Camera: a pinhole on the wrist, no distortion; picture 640 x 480 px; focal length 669.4 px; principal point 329.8 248.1 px. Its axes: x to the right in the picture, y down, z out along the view. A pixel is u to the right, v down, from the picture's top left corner.
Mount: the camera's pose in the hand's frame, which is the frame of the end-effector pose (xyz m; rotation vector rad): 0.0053 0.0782 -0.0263 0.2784 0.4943 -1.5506
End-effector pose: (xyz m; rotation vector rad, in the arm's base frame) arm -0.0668 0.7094 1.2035 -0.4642 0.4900 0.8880
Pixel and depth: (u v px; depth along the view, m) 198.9 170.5 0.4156
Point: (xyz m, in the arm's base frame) 0.0590 0.9096 1.5063
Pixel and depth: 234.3 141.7 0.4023
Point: 0.0571 0.8782 1.5032
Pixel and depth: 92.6 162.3 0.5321
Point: 0.0594 1.0194 1.6221
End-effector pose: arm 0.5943 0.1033 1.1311 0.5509 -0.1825 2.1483
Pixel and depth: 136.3 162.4 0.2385
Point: 0.6388 0.0236 1.3313
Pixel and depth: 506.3 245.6 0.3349
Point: 0.7703 0.1559 1.3393
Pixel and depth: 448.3 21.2 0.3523
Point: 0.8320 0.0510 1.3277
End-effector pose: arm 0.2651 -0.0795 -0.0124 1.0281 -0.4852 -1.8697
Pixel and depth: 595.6 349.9 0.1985
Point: 0.1209 -0.0948 -0.0349
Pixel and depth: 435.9 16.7 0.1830
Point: 0.1502 -0.0423 0.0536
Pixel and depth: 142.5 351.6 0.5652
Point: -0.2309 -0.2479 0.1810
